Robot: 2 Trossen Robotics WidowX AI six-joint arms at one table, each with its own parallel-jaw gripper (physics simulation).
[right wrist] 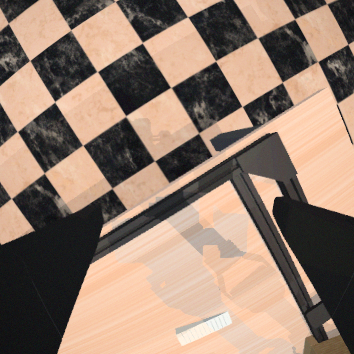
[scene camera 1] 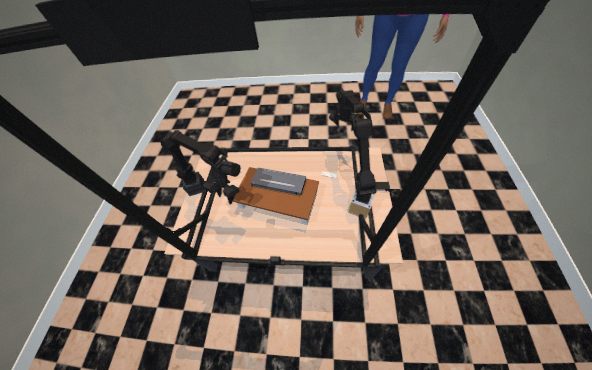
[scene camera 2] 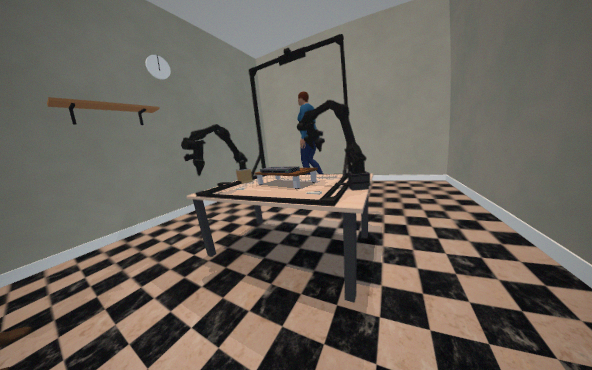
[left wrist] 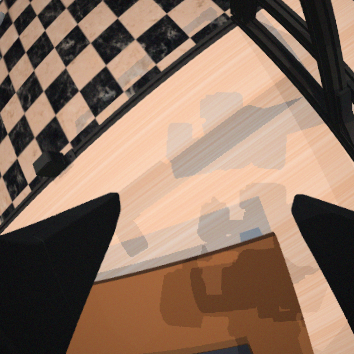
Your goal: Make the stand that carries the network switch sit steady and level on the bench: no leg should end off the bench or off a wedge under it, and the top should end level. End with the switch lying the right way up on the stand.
Labels:
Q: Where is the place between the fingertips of the right gripper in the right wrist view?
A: At 189, 209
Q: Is the left gripper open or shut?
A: Open.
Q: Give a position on a brown stand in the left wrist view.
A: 241, 291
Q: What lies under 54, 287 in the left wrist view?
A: The left gripper.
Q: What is the left gripper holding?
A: Nothing.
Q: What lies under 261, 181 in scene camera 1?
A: A dark grey network switch.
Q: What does the right gripper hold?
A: Nothing.

